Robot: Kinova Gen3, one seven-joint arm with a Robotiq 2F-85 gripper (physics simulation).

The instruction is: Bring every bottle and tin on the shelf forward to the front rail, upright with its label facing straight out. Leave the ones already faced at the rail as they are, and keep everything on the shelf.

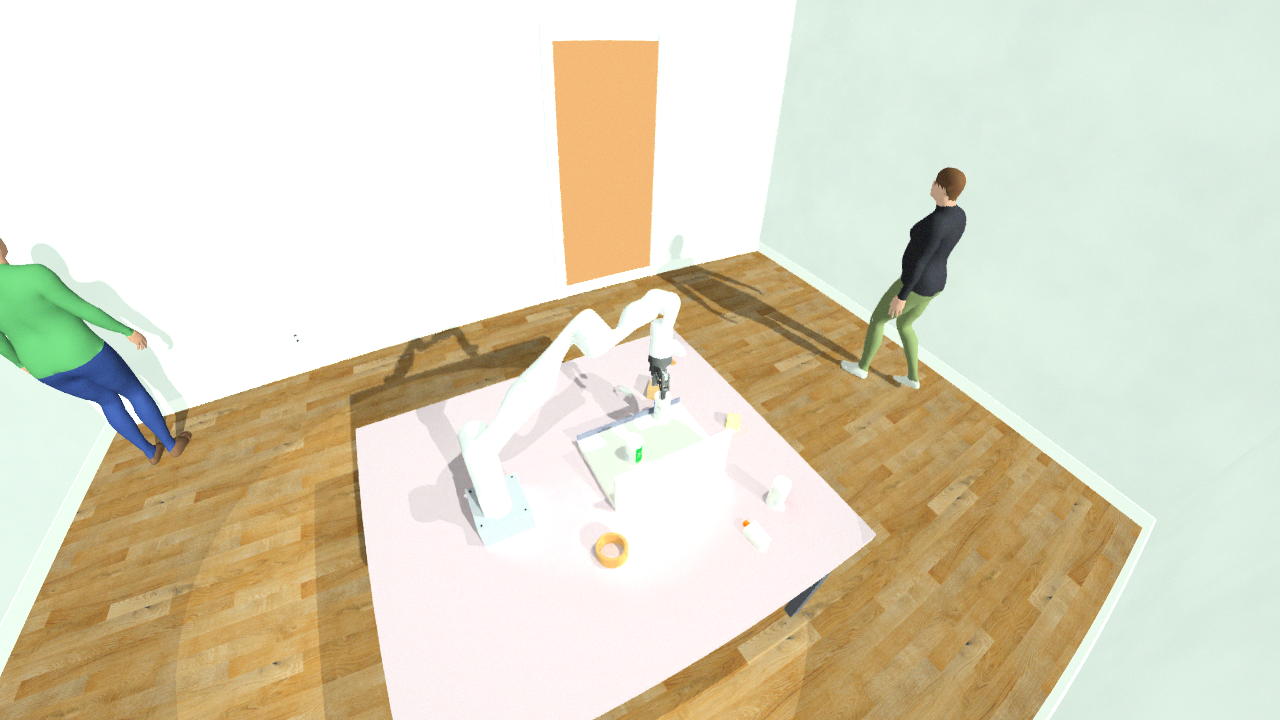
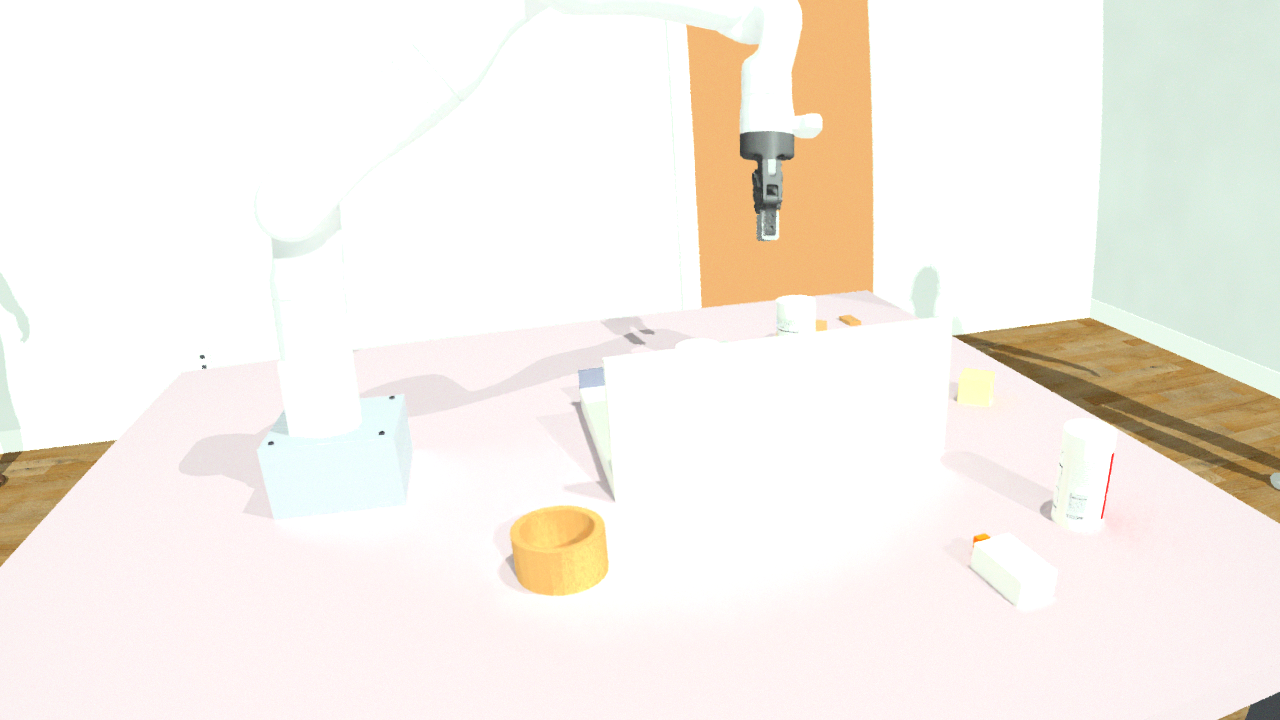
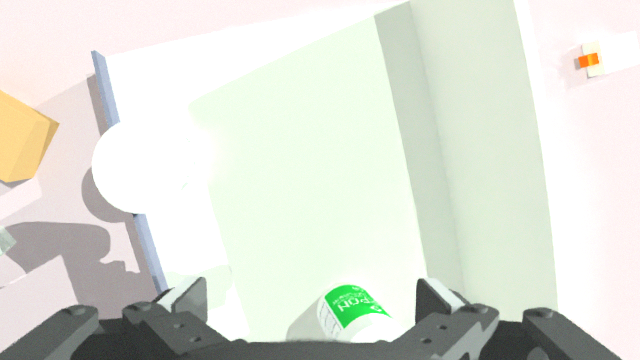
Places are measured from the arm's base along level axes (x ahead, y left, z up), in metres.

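Where they show: gripper, fingertip midpoint: (image 1: pixel 658 392) (image 2: pixel 767 240) (image 3: pixel 311 302); arm's base at its link origin: (image 1: pixel 496 505) (image 2: pixel 327 424).
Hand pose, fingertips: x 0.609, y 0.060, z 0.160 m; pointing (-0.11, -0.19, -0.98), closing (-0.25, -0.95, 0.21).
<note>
Things, the pixels of their centre, and the offset from my fingertips. "spot": a spot on its surface instead.
- white shelf at a spot on its surface: (image 3: pixel 310 150) (image 1: pixel 674 441) spot: dz -0.219, dx +0.046, dy -0.058 m
- tin at the middle of its body: (image 3: pixel 154 162) (image 2: pixel 796 334) (image 1: pixel 662 406) dz -0.164, dx +0.071, dy +0.074 m
- white container with a green label, body centre: (image 3: pixel 359 329) (image 1: pixel 633 449) dz -0.169, dx -0.119, dy -0.051 m
- white tub with a red stripe, body centre: (image 2: pixel 1083 474) (image 1: pixel 778 492) dz -0.196, dx +0.216, dy -0.432 m
- lying white bottle with orange cap, body centre: (image 2: pixel 1007 563) (image 3: pixel 607 54) (image 1: pixel 754 533) dz -0.237, dx +0.072, dy -0.495 m
- orange ring-shaped bowl at the middle of its body: (image 2: pixel 559 549) (image 1: pixel 612 550) dz -0.226, dx -0.346, dy -0.327 m
- yellow cube at the middle of its body: (image 2: pixel 976 387) (image 1: pixel 733 421) dz -0.232, dx +0.308, dy -0.077 m
- orange block at a spot on its surface: (image 3: pixel 22 140) spot: dz -0.201, dx +0.121, dy +0.187 m
The white shelf (image 1: pixel 675 438) (image 3: pixel 310 150) has a blue-grey front rail (image 1: pixel 610 428) (image 2: pixel 591 377) (image 3: pixel 106 92) and a tall back panel (image 2: pixel 778 411). A white bottle or tin (image 1: pixel 661 410) (image 2: pixel 795 315) (image 3: pixel 140 167) stands upright at the rail; its label cannot be read. A white container with a green label (image 1: pixel 633 447) (image 3: pixel 352 307) stands upright, set back from the rail, its label turned sideways along the shelf; its top (image 2: pixel 699 344) shows over the panel. My gripper (image 1: pixel 662 395) (image 2: pixel 768 236) (image 3: pixel 311 302) is open and empty, pointing down above the shelf.
On the table behind the panel are a white tub with a red stripe (image 1: pixel 777 492) (image 2: pixel 1081 474), a lying white bottle with orange cap (image 1: pixel 757 536) (image 2: pixel 1014 571) and an orange ring-shaped bowl (image 1: pixel 612 562) (image 2: pixel 561 568). A yellow cube (image 1: pixel 733 420) (image 2: pixel 975 387) lies beside the shelf. An orange block (image 3: pixel 22 140) lies beyond the rail.
</note>
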